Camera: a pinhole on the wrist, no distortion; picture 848 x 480 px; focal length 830.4 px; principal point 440.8 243.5 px. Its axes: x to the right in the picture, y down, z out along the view. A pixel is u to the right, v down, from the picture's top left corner.
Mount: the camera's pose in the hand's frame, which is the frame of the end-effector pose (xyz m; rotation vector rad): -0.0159 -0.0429 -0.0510 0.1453 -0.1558 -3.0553
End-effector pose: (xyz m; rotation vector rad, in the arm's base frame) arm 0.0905 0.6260 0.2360 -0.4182 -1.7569 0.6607
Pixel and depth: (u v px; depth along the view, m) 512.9 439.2 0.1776
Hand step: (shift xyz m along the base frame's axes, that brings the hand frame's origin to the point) -0.1059 -0.1079 -0.0155
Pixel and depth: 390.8 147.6 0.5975
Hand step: -0.5066 -0.0755 -0.1878
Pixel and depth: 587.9 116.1 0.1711
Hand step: -0.0898 -0.0649 -0.0684
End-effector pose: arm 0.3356 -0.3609 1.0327 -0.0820 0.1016 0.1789
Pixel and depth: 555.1 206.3 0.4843
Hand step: -0.0930 0.0352 0.4295
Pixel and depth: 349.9 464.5 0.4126
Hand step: 0.0509 -0.0726 0.3783
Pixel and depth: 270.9 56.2 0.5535
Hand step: 0.0520 0.1919 0.4761
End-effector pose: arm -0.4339 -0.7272 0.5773 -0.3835 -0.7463 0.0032
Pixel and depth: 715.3 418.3 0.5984
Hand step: -0.5654 0.0287 0.2286
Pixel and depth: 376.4 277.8 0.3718
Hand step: -0.2323 0.0877 0.2063
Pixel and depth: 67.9 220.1 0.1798
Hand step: -0.0564 0.0391 0.1246
